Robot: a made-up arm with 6 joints.
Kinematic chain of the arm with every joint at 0, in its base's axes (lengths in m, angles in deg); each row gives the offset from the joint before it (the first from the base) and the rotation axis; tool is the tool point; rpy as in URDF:
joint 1: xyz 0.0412 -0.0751 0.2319 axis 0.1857 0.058 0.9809
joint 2: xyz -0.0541 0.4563 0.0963 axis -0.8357 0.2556 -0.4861
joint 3: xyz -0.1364 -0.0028 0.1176 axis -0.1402 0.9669 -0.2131
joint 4: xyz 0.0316 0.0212 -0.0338 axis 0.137 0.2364 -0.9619
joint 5: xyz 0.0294 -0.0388 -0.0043 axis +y
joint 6: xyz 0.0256 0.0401 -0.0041 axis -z
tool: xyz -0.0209 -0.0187 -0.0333 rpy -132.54 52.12 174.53
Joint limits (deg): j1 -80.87..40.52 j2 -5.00..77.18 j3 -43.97..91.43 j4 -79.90..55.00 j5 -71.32..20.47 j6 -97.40..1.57
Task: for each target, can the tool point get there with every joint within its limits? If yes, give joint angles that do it. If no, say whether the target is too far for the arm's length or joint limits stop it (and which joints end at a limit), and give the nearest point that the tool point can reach.
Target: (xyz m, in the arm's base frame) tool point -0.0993 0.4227 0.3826
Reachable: yes | joints 8.79 64.55 11.56 -3.94 -63.92 -25.49
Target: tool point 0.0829 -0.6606 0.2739
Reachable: no: joint limits stop it (at a limit: joint 1, joint 2, joint 3, joint 4, joint 6) | nearest point -0.3648 0.0296 0.4352 | short by 0.838 m
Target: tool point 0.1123 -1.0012 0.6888
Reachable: no: too far | nearest point -0.3735 0.0255 0.4387 | short by 1.163 m
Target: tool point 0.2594 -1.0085 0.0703
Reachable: no: too far | nearest point 0.6075 0.0193 0.2370 | short by 1.098 m
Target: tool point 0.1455 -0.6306 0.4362
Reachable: no: joint limits stop it (at a limit: joint 1, joint 2, joint 6) | nearest point 0.4525 0.1096 0.3351 | short by 0.808 m
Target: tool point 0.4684 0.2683 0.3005
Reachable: yes | joints -59.76 30.48 -0.04 -36.63 -33.36 -54.68
